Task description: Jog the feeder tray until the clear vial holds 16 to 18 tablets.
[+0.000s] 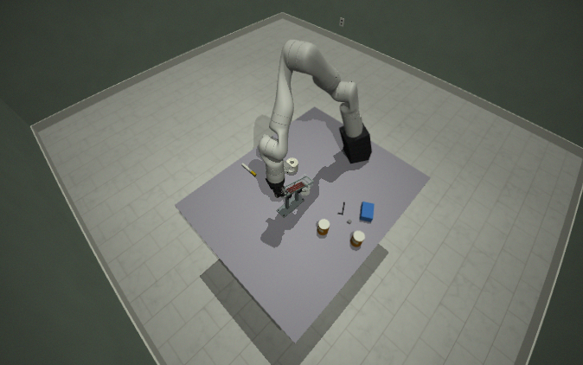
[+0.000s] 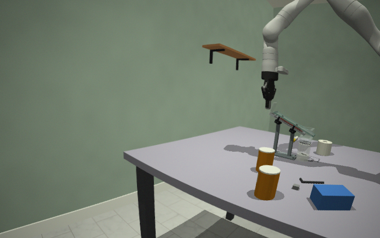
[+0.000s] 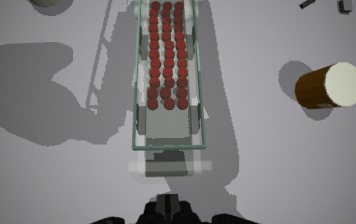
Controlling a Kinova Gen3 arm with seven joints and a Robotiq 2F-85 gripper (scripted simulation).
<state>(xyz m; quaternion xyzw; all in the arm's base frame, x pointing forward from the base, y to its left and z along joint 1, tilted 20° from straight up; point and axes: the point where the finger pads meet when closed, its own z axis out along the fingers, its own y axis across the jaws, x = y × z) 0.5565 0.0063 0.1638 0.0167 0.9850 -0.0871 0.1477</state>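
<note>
My hand is 90 mm past the feeder tray, 50 mm above it and 10 mm to the right of it. Round my hand: black hex key (240 mm behind, 230 mm to the left, 200 mm below); then clear vial (190 mm behind, 160 mm below, 10 mm to the left); then white roll (270 mm behind, 170 mm below, 160 mm to the right).
</note>
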